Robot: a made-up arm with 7 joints. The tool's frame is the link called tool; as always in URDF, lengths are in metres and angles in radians.
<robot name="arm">
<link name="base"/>
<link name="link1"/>
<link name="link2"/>
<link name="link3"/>
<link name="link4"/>
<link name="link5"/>
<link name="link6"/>
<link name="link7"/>
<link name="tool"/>
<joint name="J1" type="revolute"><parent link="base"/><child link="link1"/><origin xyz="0.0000 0.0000 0.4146" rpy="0.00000 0.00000 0.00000"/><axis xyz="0 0 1"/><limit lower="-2.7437" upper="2.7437"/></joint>
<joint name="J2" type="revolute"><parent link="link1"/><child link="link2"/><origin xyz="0.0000 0.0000 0.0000" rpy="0.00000 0.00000 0.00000"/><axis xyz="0 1 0"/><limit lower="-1.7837" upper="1.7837"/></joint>
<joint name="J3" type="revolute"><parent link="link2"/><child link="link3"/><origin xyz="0.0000 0.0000 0.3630" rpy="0.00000 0.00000 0.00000"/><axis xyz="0 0 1"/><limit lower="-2.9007" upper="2.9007"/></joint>
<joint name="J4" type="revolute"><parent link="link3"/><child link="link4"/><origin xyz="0.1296 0.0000 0.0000" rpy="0.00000 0.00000 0.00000"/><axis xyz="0 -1 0"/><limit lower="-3.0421" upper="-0.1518"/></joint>
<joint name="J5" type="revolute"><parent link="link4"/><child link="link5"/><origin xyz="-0.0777 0.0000 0.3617" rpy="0.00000 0.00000 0.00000"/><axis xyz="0 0 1"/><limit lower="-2.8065" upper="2.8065"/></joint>
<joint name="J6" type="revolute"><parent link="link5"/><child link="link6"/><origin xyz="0.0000 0.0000 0.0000" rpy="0.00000 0.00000 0.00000"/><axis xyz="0 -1 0"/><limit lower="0.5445" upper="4.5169"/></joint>
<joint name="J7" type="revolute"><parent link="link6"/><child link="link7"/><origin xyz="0.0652 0.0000 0.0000" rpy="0.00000 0.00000 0.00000"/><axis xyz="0 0 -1"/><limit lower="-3.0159" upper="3.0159"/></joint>
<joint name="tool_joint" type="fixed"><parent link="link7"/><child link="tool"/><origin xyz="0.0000 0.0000 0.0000" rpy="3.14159 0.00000 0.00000"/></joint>
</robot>
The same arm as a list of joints. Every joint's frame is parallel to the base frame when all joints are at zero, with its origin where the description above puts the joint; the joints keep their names.
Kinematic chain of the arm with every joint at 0, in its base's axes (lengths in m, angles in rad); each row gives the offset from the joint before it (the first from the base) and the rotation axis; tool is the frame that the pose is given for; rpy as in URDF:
J1: xyz 0 0 0.4146 axis +z
J2: xyz 0 0 0 axis +y
J3: xyz 0 0 0.363 axis +z
J4: xyz 0.1296 0 0 axis -y
J5: xyz -0.0777 0 0.3617 axis +z
J6: xyz 0 0 0 axis -y
J7: xyz 0.0652 0 0 axis -z
tool: xyz 0 0 0 rpy 3.1416 0 0
Joint limits (rad, base to tool): -2.7437..2.7437 -1.7837..1.7837 -2.9007..2.9007 -3.0421..-0.1518 -2.8065..2.8065 0.5445..4.5169 -3.0159..3.0159

